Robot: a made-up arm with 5 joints.
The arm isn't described. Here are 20 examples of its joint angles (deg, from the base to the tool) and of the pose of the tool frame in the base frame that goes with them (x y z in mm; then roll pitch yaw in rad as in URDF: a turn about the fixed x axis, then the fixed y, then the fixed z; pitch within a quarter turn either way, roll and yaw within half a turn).
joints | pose
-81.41 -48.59 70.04 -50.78 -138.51 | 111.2 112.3 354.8 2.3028 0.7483 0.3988
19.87 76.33 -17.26 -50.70 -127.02 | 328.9 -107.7 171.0 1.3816 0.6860 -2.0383
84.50 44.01 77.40 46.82 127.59 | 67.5 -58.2 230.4 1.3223 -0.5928 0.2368
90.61 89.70 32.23 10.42 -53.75 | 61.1 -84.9 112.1 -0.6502 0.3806 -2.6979
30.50 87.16 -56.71 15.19 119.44 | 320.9 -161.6 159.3 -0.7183 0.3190 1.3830
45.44 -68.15 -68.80 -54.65 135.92 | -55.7 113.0 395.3 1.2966 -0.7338 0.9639
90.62 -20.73 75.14 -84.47 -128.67 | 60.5 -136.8 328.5 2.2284 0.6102 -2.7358
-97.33 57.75 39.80 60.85 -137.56 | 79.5 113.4 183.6 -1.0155 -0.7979 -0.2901
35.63 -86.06 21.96 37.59 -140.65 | 80.0 -21.1 418.0 2.2679 0.8020 -1.6509
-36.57 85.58 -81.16 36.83 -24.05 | 333.7 169.8 210.0 0.4754 -0.7354 -0.0163
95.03 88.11 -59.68 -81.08 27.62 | 36.8 -285.8 230.0 -2.8314 -0.5831 0.9559
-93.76 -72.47 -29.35 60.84 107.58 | 97.0 -45.6 459.6 -2.3028 0.1939 3.0358
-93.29 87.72 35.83 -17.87 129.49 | 88.1 102.8 107.4 0.2214 -0.1622 -2.4617
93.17 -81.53 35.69 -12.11 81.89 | 60.5 -27.1 427.9 -2.5904 -0.1005 0.1065
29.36 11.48 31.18 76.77 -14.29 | 206.9 -90.9 268.7 -0.1642 0.4889 -0.8516
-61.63 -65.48 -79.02 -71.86 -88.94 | 10.8 -158.1 371.0 -0.9360 -0.0243 -0.5130
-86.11 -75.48 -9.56 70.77 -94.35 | 93.3 -11.2 438.2 1.8217 0.1207 -0.0370
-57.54 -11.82 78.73 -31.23 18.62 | 163.6 104.8 267.6 -0.3631 -0.8970 1.4568
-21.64 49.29 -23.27 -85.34 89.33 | 340.0 86.7 317.8 -2.6069 -0.0308 2.0004
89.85 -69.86 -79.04 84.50 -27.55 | 61.7 123.7 425.4 2.9041 -0.3821 2.1491
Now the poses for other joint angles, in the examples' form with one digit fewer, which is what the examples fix.
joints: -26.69 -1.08 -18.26 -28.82 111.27
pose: 266 77 457 -2.438 0.213 1.793
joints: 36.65 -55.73 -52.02 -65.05 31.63
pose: -23 55 459 1.827 1.053 1.155
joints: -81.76 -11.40 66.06 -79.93 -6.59
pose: 117 154 326 2.809 -1.102 -1.345
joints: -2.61 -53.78 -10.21 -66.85 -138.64
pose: 60 -17 489 -2.647 -0.537 -0.766
